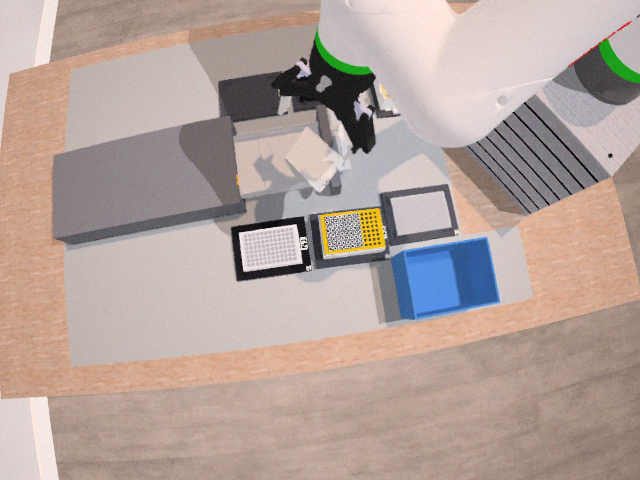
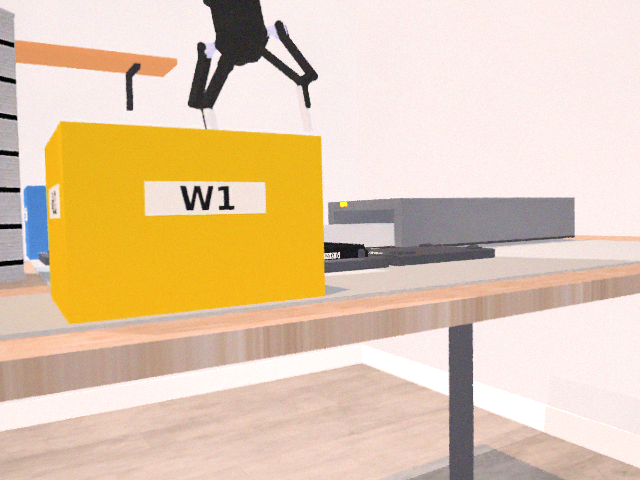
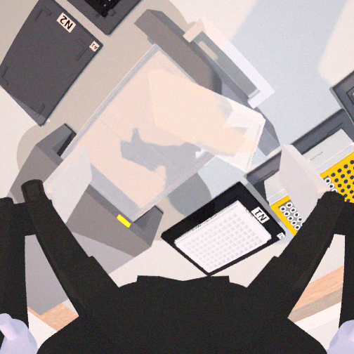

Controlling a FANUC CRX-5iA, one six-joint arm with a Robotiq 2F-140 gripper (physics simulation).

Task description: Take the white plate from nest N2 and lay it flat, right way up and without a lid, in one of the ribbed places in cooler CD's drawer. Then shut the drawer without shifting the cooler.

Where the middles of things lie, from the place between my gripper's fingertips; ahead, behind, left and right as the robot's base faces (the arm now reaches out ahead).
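The drawer (image 1: 262,168) is 13 cm below my hand, 8 cm ahead of it and 2 cm to the right of it. There's a grey flat piece (image 1: 412,214) that's 16 cm below my hand, 22 cm behind it and 14 cm to the left of it, and a yellow-topped rack (image 1: 353,233) that's 13 cm below my hand, 6 cm behind it and 18 cm to the left of it.
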